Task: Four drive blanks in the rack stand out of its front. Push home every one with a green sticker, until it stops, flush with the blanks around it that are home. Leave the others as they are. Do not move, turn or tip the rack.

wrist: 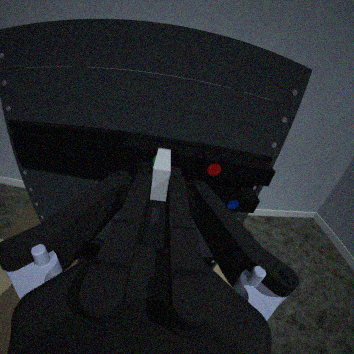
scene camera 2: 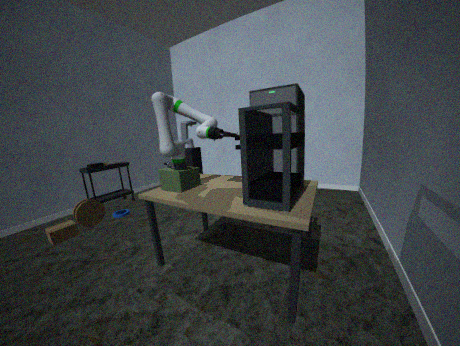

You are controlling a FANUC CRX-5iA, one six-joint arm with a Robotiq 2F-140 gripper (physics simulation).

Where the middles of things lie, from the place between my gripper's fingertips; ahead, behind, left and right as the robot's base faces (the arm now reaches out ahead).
I see my gripper 18 cm short of the dark rack [scene camera 2: 259, 181], 13 cm above it and 5 cm to the right of it.
